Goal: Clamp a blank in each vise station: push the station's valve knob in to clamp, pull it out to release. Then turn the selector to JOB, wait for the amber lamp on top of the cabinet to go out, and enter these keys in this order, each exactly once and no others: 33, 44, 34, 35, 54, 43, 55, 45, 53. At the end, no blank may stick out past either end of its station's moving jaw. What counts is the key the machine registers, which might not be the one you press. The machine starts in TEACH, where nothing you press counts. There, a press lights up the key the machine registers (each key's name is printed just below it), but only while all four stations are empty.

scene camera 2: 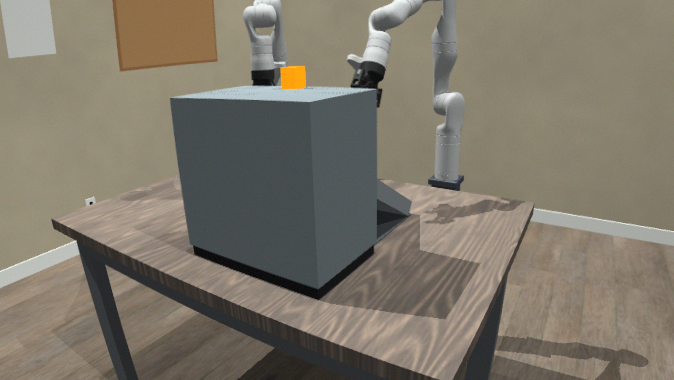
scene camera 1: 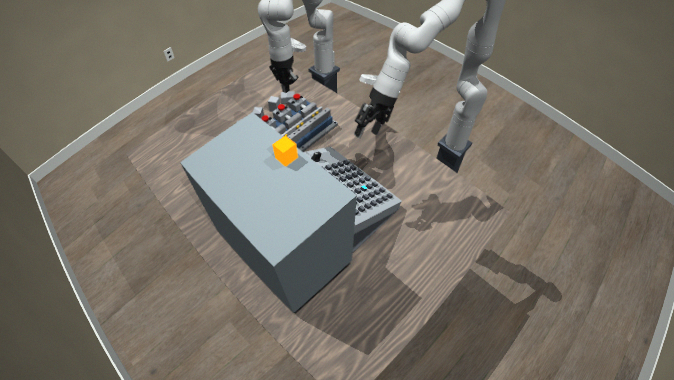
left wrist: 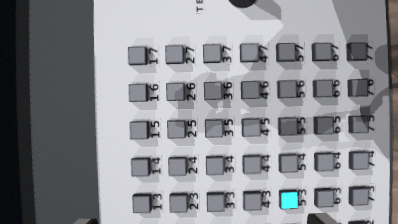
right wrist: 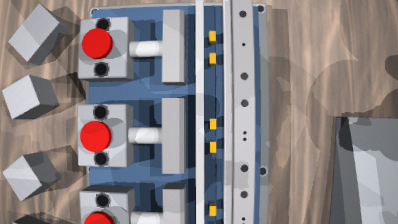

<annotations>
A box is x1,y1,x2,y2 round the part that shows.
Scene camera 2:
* my left gripper: [350,61,385,107]
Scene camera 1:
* my left gripper: [354,87,397,137]
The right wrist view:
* grey blank: [9,3,69,65]
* grey blank: [2,75,59,118]
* grey blank: [2,151,61,201]
</annotations>
